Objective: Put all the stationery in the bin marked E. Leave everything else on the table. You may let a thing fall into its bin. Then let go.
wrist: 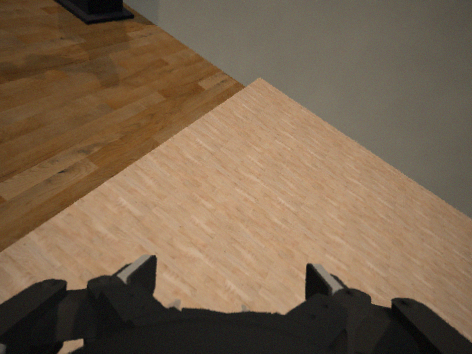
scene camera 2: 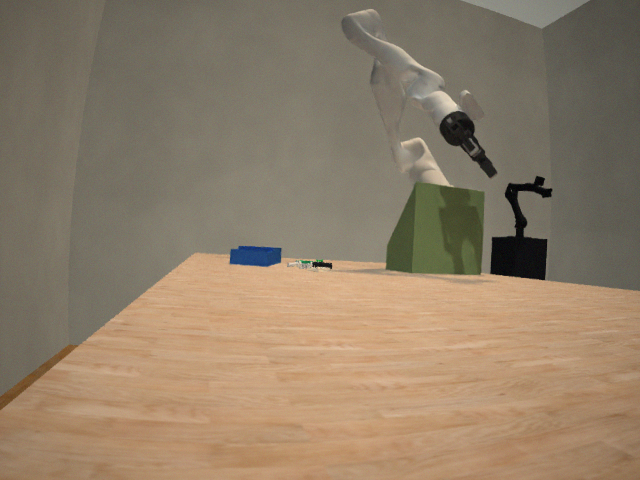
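Where they show: gripper, fingertip midpoint: (wrist: 230, 276) (scene camera 2: 485, 164); arm's base, link origin: (scene camera 2: 448, 215).
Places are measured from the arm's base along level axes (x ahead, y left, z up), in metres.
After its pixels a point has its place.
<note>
A blue bin (scene camera 2: 255, 256) {z -0.127, x 0.486, y 0.058 m} stands at the far left of the table in the scene view; no letter can be read on it. Just right of it lies a low cluster of small things (scene camera 2: 305, 264) {z -0.138, x 0.381, y 0.080 m}, white, green and black, too small to tell apart; a black piece (scene camera 2: 322, 265) {z -0.140, x 0.334, y 0.036 m} is at its right end. My gripper (scene camera 2: 492, 173) {z 0.084, x 0.066, y 0.273 m} (wrist: 230, 276) {z 0.084, x 0.066, y 0.273 m} is open and empty, high above the table and well to the right of the bin and the cluster. The bin and the cluster do not show in the wrist view.
A large green block (scene camera 2: 447, 232) {z -0.047, x 0.037, y 0.067 m} with a sloping side stands at the back, right of the cluster. Behind it are a black pedestal (scene camera 2: 518, 257) and a small black arm (scene camera 2: 515, 204). The wooden table (scene camera 2: 310, 361) {z -0.147, x 0.516, y 0.828 m} (wrist: 260, 190) {z -0.147, x 0.045, y 0.573 m} ends at a corner in the wrist view, beside the floor (wrist: 100, 110).
</note>
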